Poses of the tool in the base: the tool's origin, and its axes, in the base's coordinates. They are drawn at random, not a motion.
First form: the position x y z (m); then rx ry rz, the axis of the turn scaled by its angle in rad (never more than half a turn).
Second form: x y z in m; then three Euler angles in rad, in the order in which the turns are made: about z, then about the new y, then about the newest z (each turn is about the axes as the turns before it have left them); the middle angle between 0 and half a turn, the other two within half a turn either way. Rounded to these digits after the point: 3 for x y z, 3 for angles.
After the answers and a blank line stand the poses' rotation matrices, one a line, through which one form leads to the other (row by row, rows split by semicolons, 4 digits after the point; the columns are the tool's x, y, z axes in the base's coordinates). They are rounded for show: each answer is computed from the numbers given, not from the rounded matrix.
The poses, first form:
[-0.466, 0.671, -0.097, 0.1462, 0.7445, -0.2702]
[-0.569, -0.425, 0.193, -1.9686, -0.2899, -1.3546]
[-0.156, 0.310, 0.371, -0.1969, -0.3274, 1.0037]
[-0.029, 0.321, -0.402, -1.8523, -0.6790, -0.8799]
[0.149, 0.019, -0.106, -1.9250, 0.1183, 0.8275]
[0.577, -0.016, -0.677, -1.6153, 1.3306, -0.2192]
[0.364, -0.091, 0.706, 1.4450, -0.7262, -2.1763]
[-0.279, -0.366, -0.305, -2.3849, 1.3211, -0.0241]
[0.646, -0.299, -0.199, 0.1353, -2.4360, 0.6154]
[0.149, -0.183, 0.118, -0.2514, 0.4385, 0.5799]
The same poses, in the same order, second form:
[-0.466, 0.671, -0.097, -0.336, 0.756, 0.052]
[-0.569, -0.425, 0.193, 0.746, 1.762, -2.688]
[-0.156, 0.310, 0.371, 3.108, 0.366, -2.092]
[-0.029, 0.321, -0.402, 1.271, 1.873, -2.574]
[0.149, 0.019, -0.106, 2.111, 1.844, -0.908]
[0.577, -0.016, -0.677, 0.701, 2.085, -1.062]
[0.364, -0.091, 0.706, 2.942, 1.244, 0.731]
[-0.279, -0.366, -0.305, 1.023, 2.726, -1.107]
[0.646, -0.299, -0.199, -2.438, 2.350, -2.549]
[0.149, -0.183, 0.118, 0.817, 0.498, -0.224]

0.7029 0.2935 0.6479; -0.1904 0.9553 -0.2262; -0.6853 0.0356 0.7274
0.4230 0.5487 0.7211; -0.2055 -0.7169 0.6662; 0.8825 -0.4300 -0.1905
0.4942 -0.7923 -0.3577; 0.8508 0.5253 0.0121; 0.1783 -0.3103 0.9338
0.5881 0.7580 0.2821; 0.0807 -0.4021 0.9120; 0.8047 -0.5136 -0.2977
0.7614 -0.4184 -0.4951; 0.2629 -0.4989 0.8258; -0.5925 -0.7590 -0.2699
0.3804 -0.6426 0.6651; -0.8219 0.0947 0.5616; -0.4239 -0.7604 -0.4921
-0.3667 0.0623 -0.9282; -0.6072 -0.7720 0.1881; -0.7048 0.6326 0.3209
0.5502 -0.8081 0.2102; -0.8153 -0.4654 0.3446; -0.1806 -0.3610 -0.9149
-0.8055 -0.2374 -0.5430; 0.0489 0.8865 -0.4602; 0.5906 -0.3973 -0.7024
0.7485 -0.5768 0.3271; 0.4719 0.8099 0.3483; -0.4659 -0.1063 0.8784

